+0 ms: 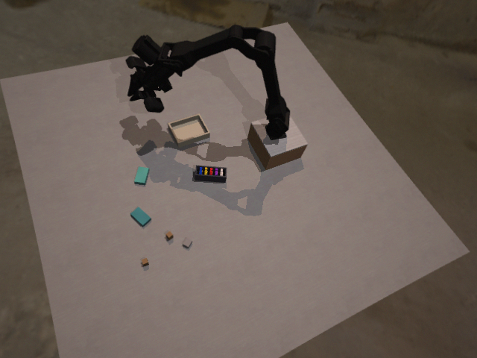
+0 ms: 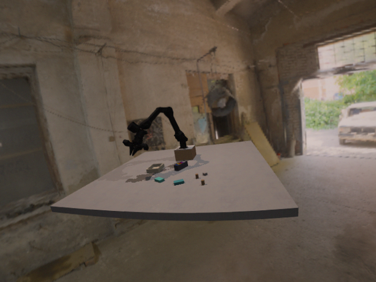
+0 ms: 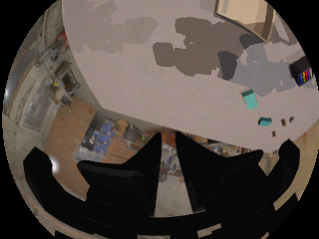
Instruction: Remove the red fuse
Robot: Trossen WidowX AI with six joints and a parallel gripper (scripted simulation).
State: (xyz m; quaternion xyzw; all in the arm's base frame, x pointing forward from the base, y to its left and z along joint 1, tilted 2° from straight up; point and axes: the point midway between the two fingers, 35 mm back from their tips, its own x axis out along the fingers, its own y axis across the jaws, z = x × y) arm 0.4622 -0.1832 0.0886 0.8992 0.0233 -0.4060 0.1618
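Now: gripper tip 26 cm to the right of the red fuse, 22 cm past it and 15 cm above it. Also, from my gripper tip: shallow beige tray (19 cm behind, 17 cm below, 5 cm to the left).
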